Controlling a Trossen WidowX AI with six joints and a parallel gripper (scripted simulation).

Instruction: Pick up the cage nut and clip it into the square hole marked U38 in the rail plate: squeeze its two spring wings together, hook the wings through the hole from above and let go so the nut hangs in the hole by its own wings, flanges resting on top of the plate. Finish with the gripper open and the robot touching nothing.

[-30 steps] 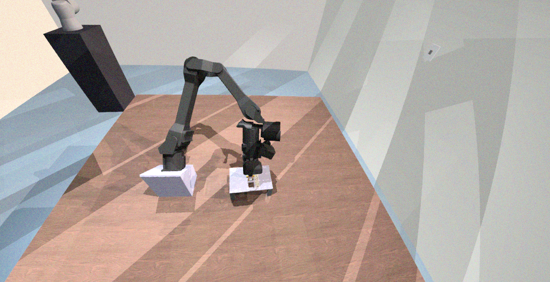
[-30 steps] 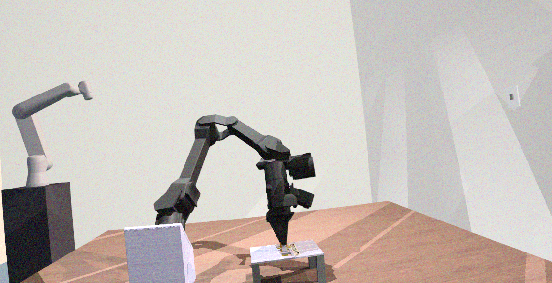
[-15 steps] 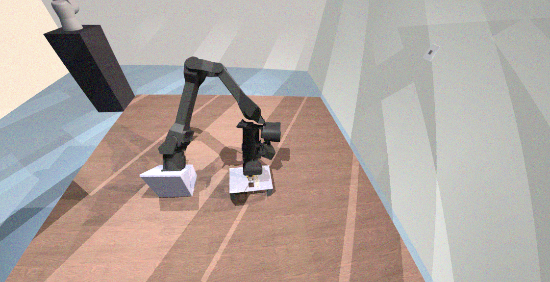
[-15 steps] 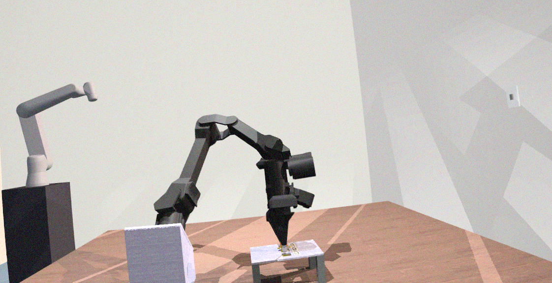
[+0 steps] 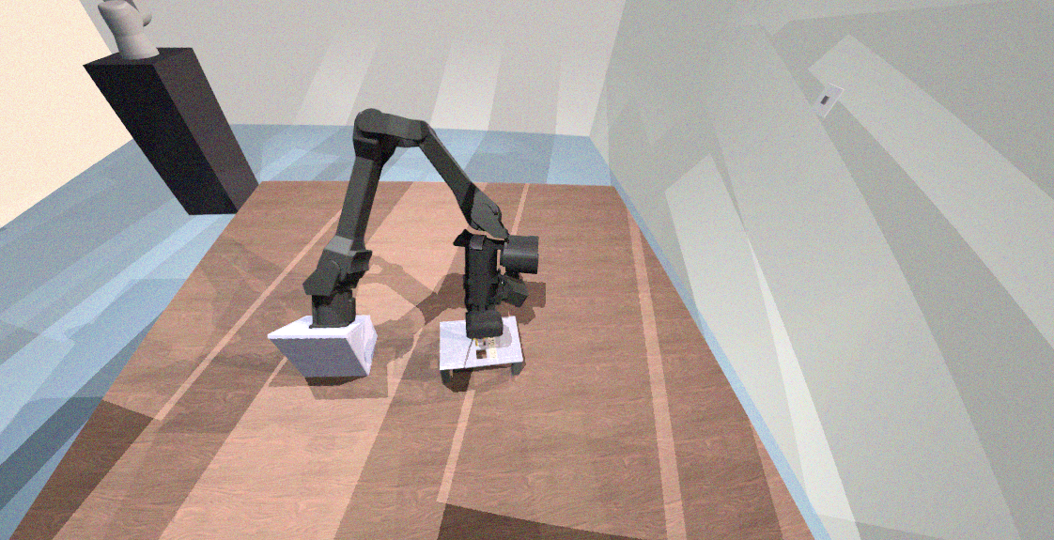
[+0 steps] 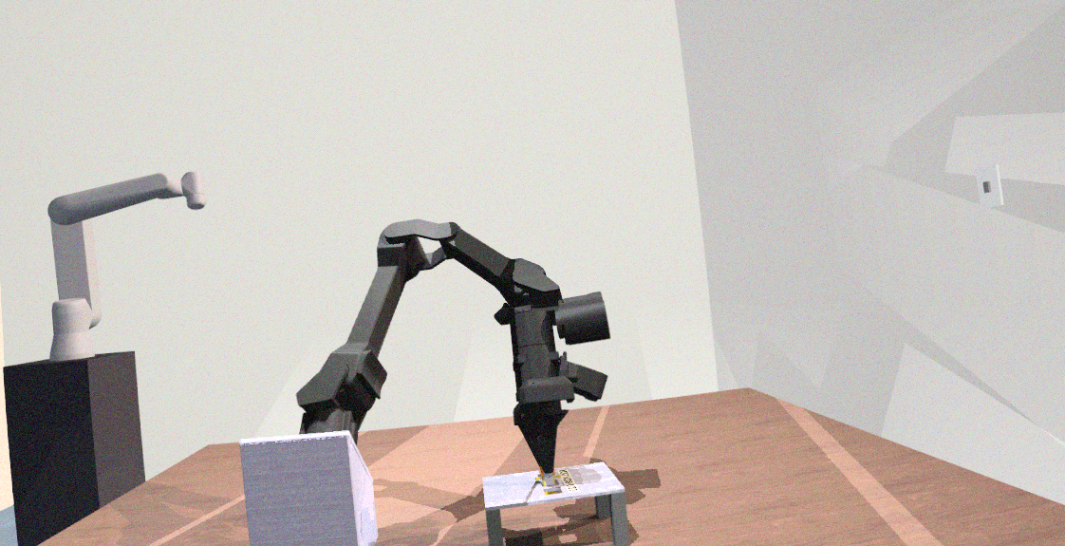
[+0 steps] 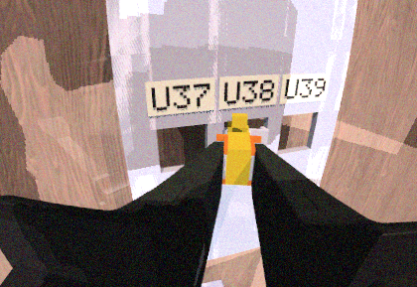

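The cage nut is 1 cm below my gripper tip.
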